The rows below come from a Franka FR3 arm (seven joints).
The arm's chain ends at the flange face. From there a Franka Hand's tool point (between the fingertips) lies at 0.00 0.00 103.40 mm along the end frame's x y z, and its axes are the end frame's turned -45 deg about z.
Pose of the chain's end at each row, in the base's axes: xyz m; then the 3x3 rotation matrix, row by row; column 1 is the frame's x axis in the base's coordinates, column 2 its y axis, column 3 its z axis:
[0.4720 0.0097 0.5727], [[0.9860 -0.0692 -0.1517], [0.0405 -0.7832 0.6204], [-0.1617 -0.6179 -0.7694]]
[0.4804 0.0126 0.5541], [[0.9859 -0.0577 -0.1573], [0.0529 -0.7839 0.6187], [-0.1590 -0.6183 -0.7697]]
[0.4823 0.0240 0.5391], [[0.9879 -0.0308 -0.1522], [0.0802 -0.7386 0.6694], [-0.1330 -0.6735 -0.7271]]
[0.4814 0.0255 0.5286], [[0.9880 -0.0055 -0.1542], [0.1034 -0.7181 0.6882], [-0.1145 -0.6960 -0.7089]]
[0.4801 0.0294 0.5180], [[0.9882 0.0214 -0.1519], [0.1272 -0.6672 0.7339], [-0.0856 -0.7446 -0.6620]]
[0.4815 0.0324 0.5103], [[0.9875 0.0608 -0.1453], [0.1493 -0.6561 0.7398], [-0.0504 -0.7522 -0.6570]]
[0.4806 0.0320 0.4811], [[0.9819 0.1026 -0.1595], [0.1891 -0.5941 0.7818], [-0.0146 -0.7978 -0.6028]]
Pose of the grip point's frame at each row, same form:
[0.4563 0.0738 0.4931], [[0.7461 0.6483 -0.1517], [0.5824 -0.5252 0.6204], [0.3226 -0.5513 -0.7694]]
[0.4641 0.0766 0.4745], [[0.7379 0.6563 -0.1573], [0.5917 -0.5169 0.6187], [0.3248 -0.5496 -0.7697]]
[0.4666 0.0932 0.4639], [[0.7203 0.6768 -0.1522], [0.5790 -0.4656 0.6694], [0.3822 -0.5703 -0.7271]]
[0.4655 0.0967 0.4553], [[0.7025 0.6947 -0.1542], [0.5809 -0.4347 0.6882], [0.4112 -0.5731 -0.7089]]
[0.4644 0.1053 0.4495], [[0.6836 0.7139 -0.1519], [0.5617 -0.3818 0.7339], [0.4660 -0.5870 -0.6620]]
[0.4665 0.1089 0.4424], [[0.6553 0.7413 -0.1453], [0.5695 -0.3584 0.7398], [0.4962 -0.5675 -0.6570]]
[0.4641 0.1128 0.4188], [[0.6218 0.7669 -0.1595], [0.5538 -0.2864 0.7818], [0.5538 -0.5745 -0.6028]]

